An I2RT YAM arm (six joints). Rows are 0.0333 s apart.
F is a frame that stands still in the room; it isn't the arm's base.
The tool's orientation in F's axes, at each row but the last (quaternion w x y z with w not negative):
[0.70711 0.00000 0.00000 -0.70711]
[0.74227 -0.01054 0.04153 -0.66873]
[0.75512 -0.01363 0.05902 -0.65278]
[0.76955 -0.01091 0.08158 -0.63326]
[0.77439 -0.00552 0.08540 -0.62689]
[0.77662 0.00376 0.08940 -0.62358]
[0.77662 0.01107 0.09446 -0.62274]
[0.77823 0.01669 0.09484 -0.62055]
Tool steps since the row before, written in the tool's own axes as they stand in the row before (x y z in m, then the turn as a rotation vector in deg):
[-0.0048 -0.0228 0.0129 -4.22 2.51 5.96]
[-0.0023 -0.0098 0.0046 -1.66 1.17 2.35]
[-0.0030 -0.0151 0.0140 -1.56 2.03 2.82]
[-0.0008 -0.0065 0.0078 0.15 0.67 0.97]
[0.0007 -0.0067 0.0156 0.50 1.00 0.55]
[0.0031 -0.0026 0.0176 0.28 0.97 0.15]
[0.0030 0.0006 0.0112 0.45 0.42 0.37]
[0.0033 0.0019 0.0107 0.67 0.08 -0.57]
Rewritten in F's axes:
[-0.0228 0.0048 0.0129 2.51 4.22 5.96]
[-0.0096 0.0011 0.0054 1.17 1.68 2.34]
[-0.0138 -0.0001 0.0156 2.08 1.68 2.71]
[-0.0054 -0.0012 0.0086 0.81 -0.10 0.86]
[-0.0042 -0.0037 0.0161 1.15 -0.33 0.36]
[0.0005 -0.0056 0.0171 1.02 -0.07 0.00]
[0.0027 -0.0043 0.0105 0.55 -0.39 0.25]
[0.0039 -0.0043 0.0098 0.15 -0.54 -0.68]

